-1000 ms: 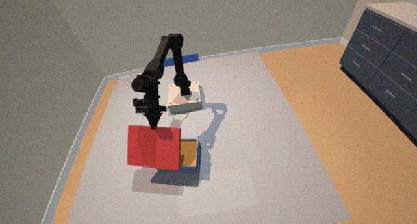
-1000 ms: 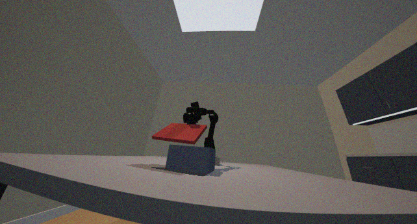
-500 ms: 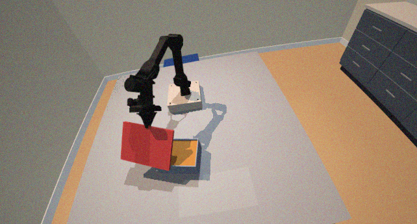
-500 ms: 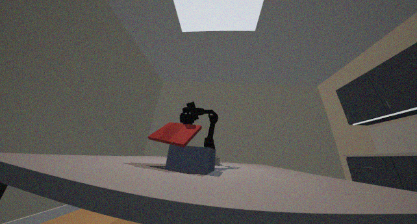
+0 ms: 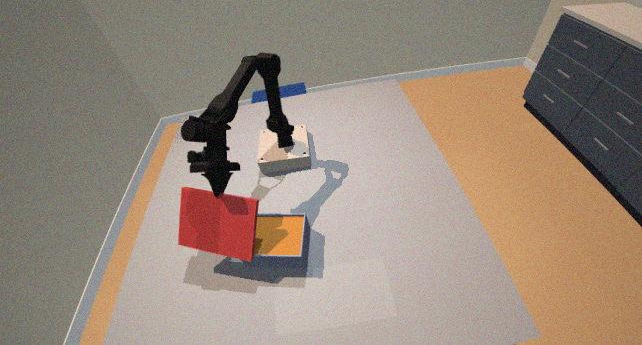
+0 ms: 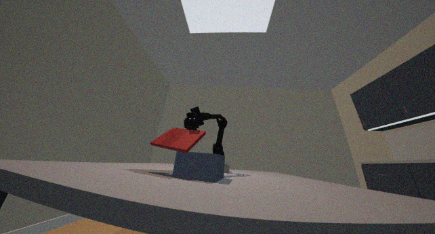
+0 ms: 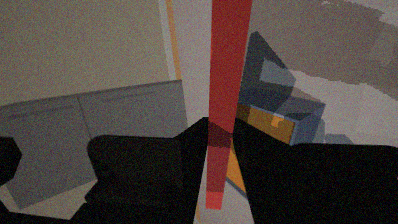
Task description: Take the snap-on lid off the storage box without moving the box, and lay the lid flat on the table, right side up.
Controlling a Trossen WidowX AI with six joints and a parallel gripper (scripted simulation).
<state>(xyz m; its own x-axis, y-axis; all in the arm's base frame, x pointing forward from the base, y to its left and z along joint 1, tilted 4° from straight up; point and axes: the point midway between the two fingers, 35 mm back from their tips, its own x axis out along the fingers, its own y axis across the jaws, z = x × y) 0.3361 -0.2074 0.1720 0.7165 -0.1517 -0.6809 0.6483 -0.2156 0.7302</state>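
Now: the red lid 60 mm ahead of my gripper tip, 30 mm to the right of it and 50 mm below it. Also, from my gripper tip: blue-grey storage box: 90 mm ahead, 120 mm to the left, 180 mm below.
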